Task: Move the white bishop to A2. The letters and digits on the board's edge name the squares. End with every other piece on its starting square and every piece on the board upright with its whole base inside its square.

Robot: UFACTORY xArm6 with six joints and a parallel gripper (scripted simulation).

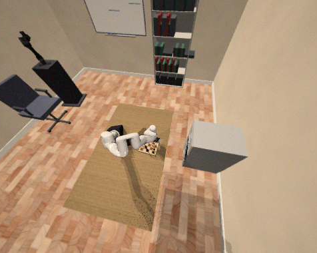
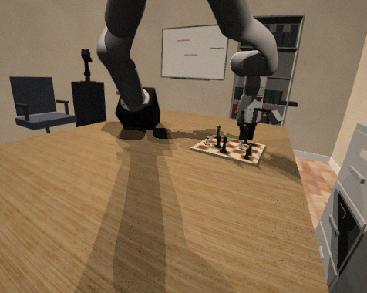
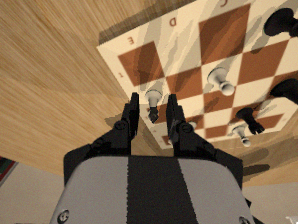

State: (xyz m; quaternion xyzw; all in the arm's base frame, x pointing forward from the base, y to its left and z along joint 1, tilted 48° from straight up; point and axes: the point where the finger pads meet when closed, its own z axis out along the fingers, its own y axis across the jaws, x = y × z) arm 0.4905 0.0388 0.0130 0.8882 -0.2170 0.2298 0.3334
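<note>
Now: hand 14 cm to the left of the black piece, 7 cm past it and 1 cm above it. Round my hand: white chess piece (11 cm behind, 2 cm to the left, 1 cm below); chessboard (7 cm to the right, 5 cm behind, 3 cm below).
</note>
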